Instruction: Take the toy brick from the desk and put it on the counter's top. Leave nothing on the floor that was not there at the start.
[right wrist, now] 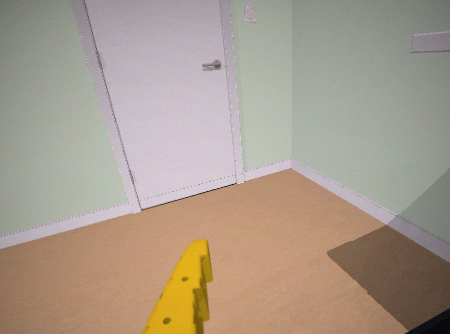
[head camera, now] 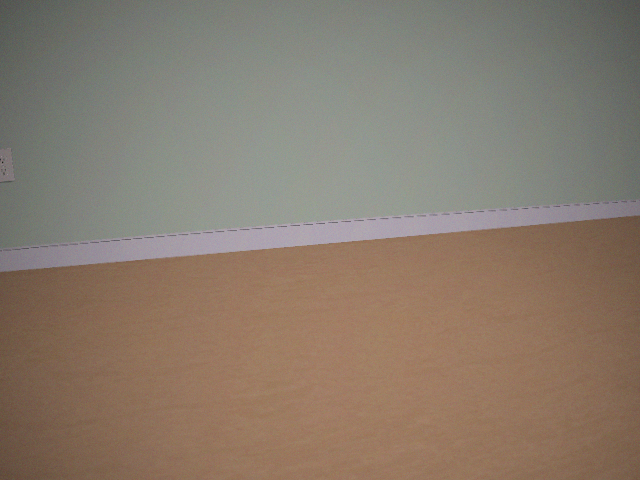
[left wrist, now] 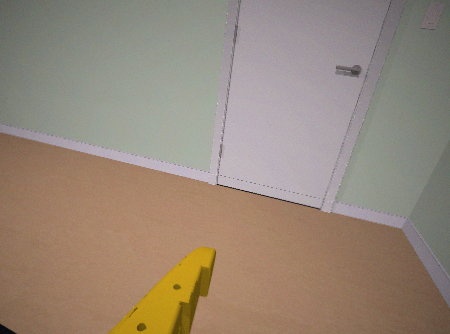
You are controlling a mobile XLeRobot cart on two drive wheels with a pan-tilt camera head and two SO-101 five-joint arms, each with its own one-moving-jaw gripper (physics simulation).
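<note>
The toy brick, the desk and the counter do not show in the head, left wrist or right wrist view. In the left wrist view one notched yellow jaw of my left gripper [left wrist: 212, 255] shows at the lower middle; the moving jaw is out of the picture, so the gripper is fully open, with nothing against the jaw. In the right wrist view one notched yellow jaw of my right gripper [right wrist: 209, 247] shows at the lower middle; that gripper is fully open too, with nothing against its jaw.
A white door [left wrist: 295, 100] [right wrist: 165, 100] stands shut in the green wall [head camera: 310, 113]. A white baseboard [head camera: 310, 232] runs along the wooden floor [head camera: 320, 361]. An outlet [head camera: 6, 165] is at the head view's left edge. A dark shadow lies on the floor at the right wrist view's lower right.
</note>
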